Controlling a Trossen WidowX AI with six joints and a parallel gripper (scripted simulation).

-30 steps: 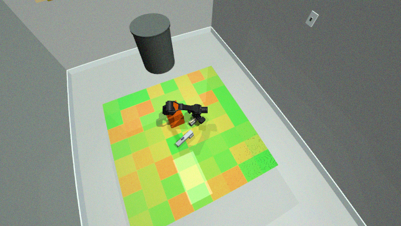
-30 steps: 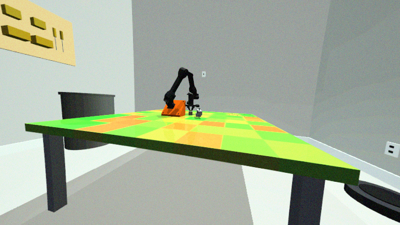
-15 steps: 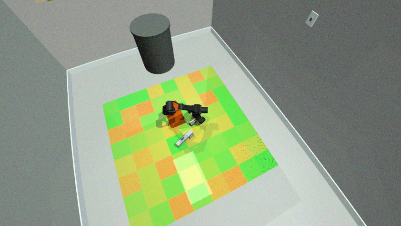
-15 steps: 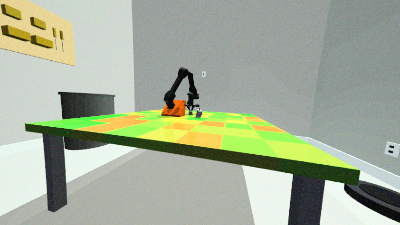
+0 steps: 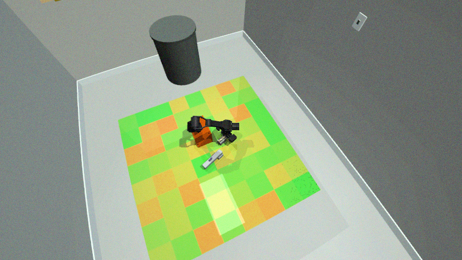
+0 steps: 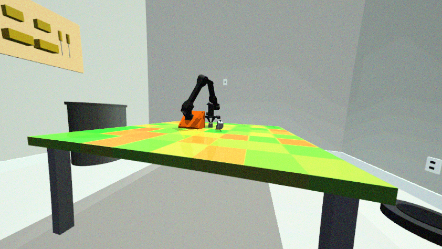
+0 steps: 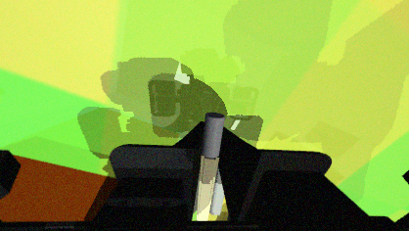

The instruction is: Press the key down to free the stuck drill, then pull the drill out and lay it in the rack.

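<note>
Right now my gripper tip is 10 mm short of the drill, 40 mm to the left of it and 40 mm below it. From my gripper tip the other things lie so: light grey elongated block: 150 mm ahead, 180 mm to the right, 30 mm above.
</note>
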